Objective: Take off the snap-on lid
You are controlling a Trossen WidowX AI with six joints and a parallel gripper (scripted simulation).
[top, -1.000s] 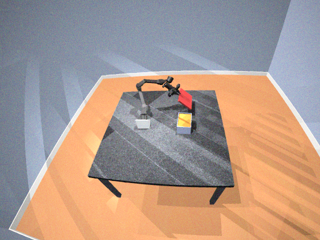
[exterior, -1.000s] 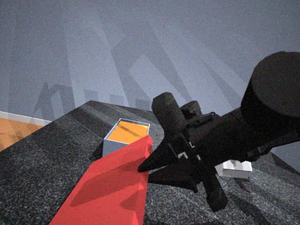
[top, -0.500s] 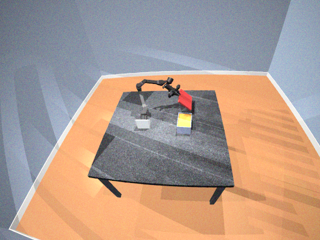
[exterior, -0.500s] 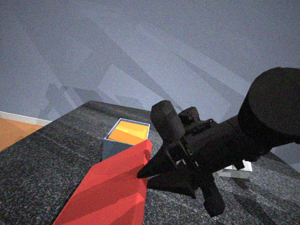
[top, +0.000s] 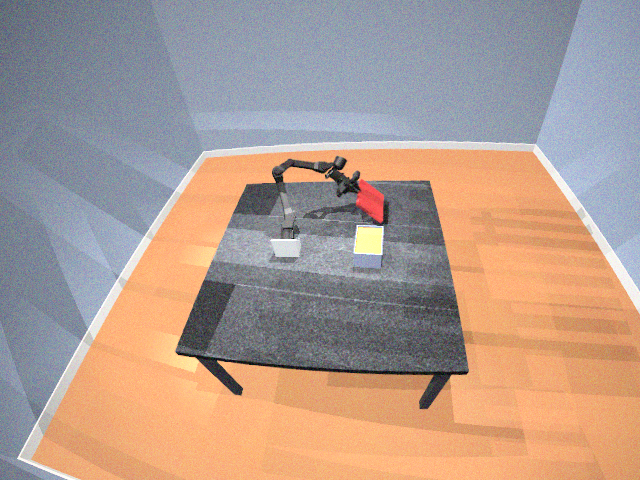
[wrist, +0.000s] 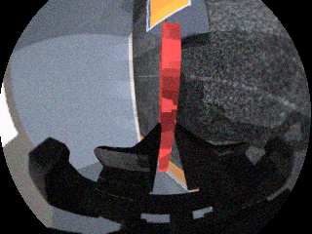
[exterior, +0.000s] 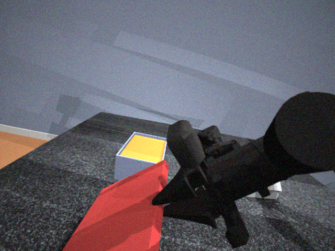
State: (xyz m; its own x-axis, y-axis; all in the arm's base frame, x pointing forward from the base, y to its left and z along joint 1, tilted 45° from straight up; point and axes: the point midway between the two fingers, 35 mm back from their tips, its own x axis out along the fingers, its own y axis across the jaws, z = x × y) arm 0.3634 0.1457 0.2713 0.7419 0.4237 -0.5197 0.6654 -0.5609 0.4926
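My gripper tip is now 60 mm short of the red lid, 10 mm to the left of it and 50 mm above it. From my gripper tip the other things lie so: grey-blue storage box: 40 mm ahead, 320 mm to the right, 110 mm below.
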